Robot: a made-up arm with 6 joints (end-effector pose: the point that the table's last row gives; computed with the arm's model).
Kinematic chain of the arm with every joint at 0, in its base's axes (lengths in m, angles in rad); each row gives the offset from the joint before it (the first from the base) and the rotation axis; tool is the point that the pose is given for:
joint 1: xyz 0 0 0.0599 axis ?
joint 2: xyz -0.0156 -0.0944 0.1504 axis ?
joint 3: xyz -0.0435 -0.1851 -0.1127 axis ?
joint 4: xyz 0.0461 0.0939 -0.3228 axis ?
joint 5: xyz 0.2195 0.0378 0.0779 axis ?
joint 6: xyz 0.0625 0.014 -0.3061 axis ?
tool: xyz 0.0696 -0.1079 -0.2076
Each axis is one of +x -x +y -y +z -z.
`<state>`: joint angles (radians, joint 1 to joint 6).
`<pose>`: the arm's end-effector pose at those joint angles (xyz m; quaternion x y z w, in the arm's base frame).
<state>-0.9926 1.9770 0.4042 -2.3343 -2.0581 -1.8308</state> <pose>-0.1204 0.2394 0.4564 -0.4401 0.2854 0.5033 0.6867</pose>
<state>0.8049 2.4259 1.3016 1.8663 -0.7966 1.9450</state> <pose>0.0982 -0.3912 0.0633 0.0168 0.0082 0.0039 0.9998</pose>
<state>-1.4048 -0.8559 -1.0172 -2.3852 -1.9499 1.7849</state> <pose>0.5019 -0.1527 -0.0612 -0.3522 -0.1632 0.5137 0.7652</pose>
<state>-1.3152 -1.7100 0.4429 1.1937 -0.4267 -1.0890</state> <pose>0.2699 0.5443 -0.0476 -0.2659 -0.1205 0.9557 0.0384</pose>
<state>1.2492 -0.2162 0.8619 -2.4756 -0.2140 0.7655</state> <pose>-0.2179 0.1214 -0.6648 -0.2179 0.3462 0.7990 0.4407</pose>
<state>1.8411 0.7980 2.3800 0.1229 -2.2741 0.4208</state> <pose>-0.9433 0.0823 -0.2113 0.1798 0.7415 0.0076 0.6463</pose>
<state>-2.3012 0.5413 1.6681 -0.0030 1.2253 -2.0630</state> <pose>-0.5172 -0.4070 0.0861 -0.0548 0.0238 -0.3354 0.9402</pose>
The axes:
joint 1: +x
joint 2: +y
joint 3: +z
joint 4: -y
joint 5: -z
joint 6: -x

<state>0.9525 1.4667 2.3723 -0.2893 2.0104 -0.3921</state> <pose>-0.9436 -0.2680 -0.0497 0.5104 0.5080 0.3655 0.5897</pose>
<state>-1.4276 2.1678 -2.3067 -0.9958 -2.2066 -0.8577</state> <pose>-0.7792 0.2936 0.2846 -0.0619 -0.0526 -0.7209 0.6882</pose>
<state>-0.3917 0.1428 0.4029 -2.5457 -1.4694 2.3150</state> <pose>-0.4299 -0.2644 -0.2553 -0.0040 0.3120 0.7987 0.5145</pose>
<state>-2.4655 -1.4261 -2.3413 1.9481 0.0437 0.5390</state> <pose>-0.0656 0.2596 0.3992 -0.0488 0.9534 0.1854 0.2330</pose>
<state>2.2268 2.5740 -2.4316 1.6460 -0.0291 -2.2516</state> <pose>-0.1006 0.2757 -0.6084 0.7356 0.1733 0.4838 0.4414</pose>
